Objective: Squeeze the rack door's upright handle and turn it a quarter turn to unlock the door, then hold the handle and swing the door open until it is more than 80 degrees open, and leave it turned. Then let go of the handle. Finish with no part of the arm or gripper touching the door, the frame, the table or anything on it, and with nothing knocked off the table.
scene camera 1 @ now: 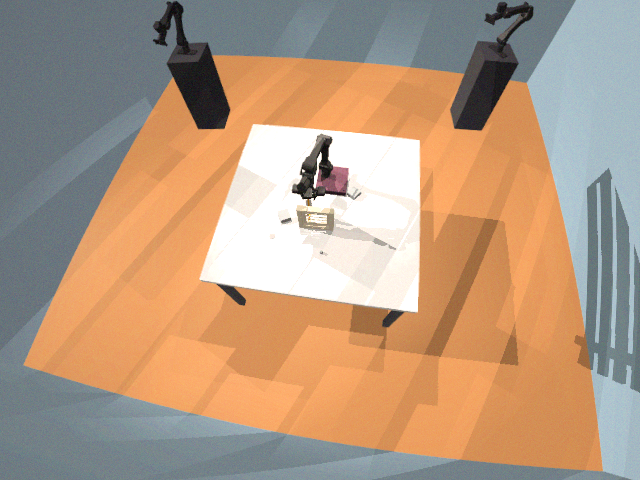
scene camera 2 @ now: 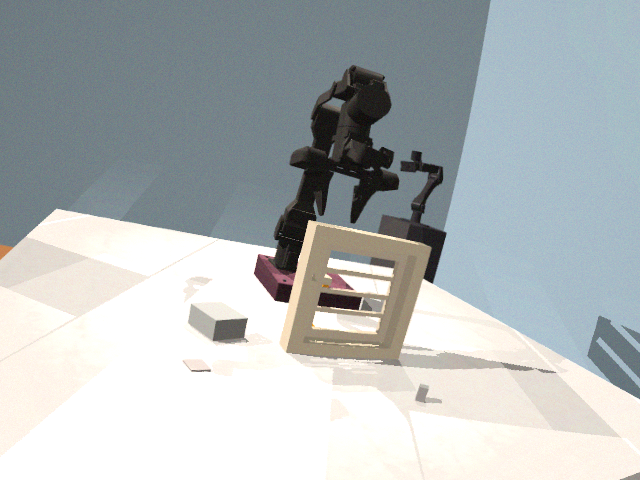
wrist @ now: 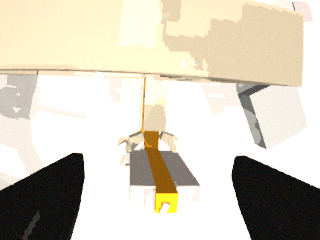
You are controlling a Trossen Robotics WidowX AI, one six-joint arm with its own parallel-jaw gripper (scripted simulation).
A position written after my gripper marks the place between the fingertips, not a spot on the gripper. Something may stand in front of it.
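Note:
My gripper (scene camera 2: 337, 219) open, holds nothing. Grey box (scene camera 2: 217, 321). My gripper again (wrist: 160, 166). Grey box again (wrist: 274, 113).

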